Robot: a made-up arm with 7 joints.
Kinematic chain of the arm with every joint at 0, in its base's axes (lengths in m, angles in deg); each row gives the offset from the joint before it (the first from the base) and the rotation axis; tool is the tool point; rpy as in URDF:
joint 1: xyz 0 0 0.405 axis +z
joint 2: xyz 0 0 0 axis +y
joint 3: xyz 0 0 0.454 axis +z
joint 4: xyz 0.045 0 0 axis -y
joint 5: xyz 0.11 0 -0.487 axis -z
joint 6: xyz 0 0 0 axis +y
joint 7: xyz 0.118 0 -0.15 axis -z
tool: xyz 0 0 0 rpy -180 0 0
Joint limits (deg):
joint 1: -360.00..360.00
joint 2: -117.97..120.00
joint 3: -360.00..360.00
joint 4: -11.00..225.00
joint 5: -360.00..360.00
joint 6: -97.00..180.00
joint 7: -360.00..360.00
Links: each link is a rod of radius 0.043 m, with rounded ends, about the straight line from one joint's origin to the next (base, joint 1, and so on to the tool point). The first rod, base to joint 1, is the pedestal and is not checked.
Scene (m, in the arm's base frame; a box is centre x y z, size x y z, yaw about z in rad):
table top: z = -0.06
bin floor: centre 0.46 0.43 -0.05 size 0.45 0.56 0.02 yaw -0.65
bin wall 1: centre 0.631 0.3 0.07 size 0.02 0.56 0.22 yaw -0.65
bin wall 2: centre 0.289 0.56 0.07 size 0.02 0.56 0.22 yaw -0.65
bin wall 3: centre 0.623 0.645 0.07 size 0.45 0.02 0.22 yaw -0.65
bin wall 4: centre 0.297 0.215 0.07 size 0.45 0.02 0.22 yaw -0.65
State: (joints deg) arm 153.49 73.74 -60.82 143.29 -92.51 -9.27 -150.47
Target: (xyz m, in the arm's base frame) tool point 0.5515 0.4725 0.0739
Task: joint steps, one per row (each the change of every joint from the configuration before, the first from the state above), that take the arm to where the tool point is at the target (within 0.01 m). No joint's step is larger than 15 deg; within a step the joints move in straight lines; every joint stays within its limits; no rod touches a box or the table.
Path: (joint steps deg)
1: -10.07 2.00 -5.96 -14.20 -3.76 -0.51 0.00
2: -10.07 2.00 -5.96 -14.20 -3.76 -0.50 0.00
3: -10.07 1.99 -5.95 -14.21 -3.76 -0.51 0.00
4: -10.07 2.00 -5.96 -14.20 -3.77 -0.51 0.00
5: -10.07 2.00 -5.96 -14.20 -3.76 -0.51 0.00
6: -3.22 4.83 8.00 4.30 2.05 0.99 0.00
7: -3.22 4.83 8.00 4.31 2.05 0.98 0.00

